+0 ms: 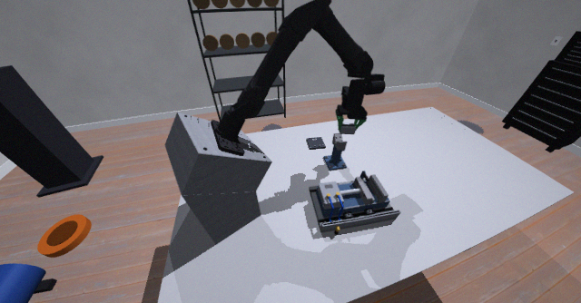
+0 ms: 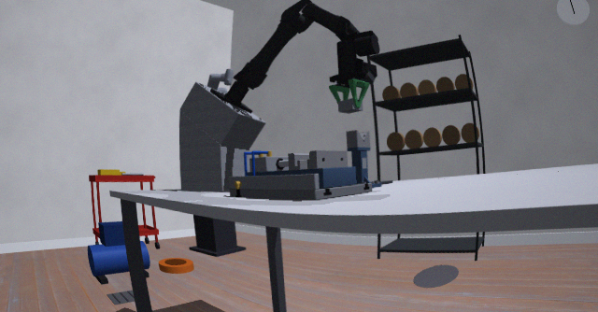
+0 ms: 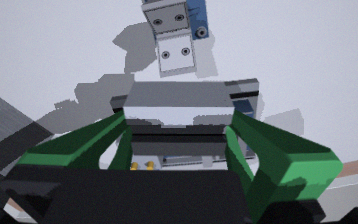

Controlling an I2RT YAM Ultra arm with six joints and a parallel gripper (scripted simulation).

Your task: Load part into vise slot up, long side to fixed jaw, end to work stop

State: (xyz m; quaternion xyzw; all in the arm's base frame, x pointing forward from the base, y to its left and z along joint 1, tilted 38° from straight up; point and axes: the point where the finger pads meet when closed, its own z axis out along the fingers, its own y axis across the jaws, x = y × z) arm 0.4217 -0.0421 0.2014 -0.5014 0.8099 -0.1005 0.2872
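The fixed jaw lies 30 mm ahead of my hand, 210 mm to the right of it and 150 mm below it. From my hand the other things lie so: part (10 mm above); work stop (10 mm ahead, 160 mm to the right, 140 mm below); moving jaw (30 mm behind, 190 mm to the right, 150 mm below).
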